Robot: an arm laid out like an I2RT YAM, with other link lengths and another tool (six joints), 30 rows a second.
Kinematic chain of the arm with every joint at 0, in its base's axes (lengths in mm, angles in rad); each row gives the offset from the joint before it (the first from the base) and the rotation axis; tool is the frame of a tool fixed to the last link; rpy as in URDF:
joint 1: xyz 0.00 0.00 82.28 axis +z
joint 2: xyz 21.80 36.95 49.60 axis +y
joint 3: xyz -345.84 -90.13 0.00 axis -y
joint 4: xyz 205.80 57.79 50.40 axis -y
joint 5: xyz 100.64 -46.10 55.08 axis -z
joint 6: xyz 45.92 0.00 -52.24 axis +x
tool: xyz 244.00 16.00 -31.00 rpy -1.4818 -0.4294 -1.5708
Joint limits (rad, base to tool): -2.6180..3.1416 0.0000..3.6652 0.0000..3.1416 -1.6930..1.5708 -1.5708..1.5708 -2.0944..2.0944
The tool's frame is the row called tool.
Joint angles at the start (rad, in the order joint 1, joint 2, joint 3, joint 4, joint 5, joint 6):
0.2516, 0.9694, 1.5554, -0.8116, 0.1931, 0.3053
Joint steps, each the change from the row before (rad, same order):
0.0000, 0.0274, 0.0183, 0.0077, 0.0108, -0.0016
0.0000, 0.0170, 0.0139, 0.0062, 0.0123, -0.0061
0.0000, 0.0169, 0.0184, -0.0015, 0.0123, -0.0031
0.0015, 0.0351, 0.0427, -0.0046, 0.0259, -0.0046
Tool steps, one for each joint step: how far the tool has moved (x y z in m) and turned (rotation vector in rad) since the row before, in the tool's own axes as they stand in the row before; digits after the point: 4 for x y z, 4 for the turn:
0.0023, -0.0043, 0.0087, -0.0027, 0.0103, -0.0028
0.0033, -0.0041, 0.0053, 0.0014, 0.0121, -0.0066
0.0033, -0.0034, 0.0044, -0.0016, 0.0119, -0.0042
0.0067, -0.0086, 0.0087, -0.0004, 0.0241, -0.0064

